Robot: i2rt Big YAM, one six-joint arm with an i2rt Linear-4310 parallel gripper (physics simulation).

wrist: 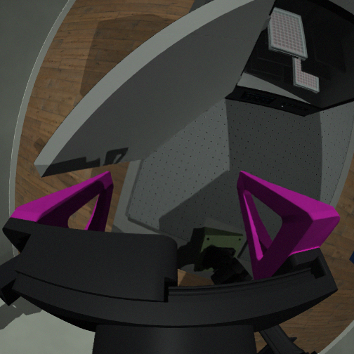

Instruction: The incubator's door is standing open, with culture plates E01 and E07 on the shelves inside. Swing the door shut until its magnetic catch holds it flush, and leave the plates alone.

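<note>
The incubator's grey door stands open, a large panel running from the upper middle down to the left. The dark incubator is at the top right, its front control strip showing. Inside it are two pale culture plates, a larger-looking one and a partly hidden one; I cannot read which is E01 or E07. My gripper is open, with nothing between its magenta fingers. The door's free lower-left corner shows just above the left finger, with a shadow of the gripper on its edge; I cannot tell whether they touch.
A perforated grey board lies below the incubator. The arm's green base plate with dark parts is at the bottom centre. Wooden floor or table surface shows beyond the door at the left. A bit of blue shows at the right edge.
</note>
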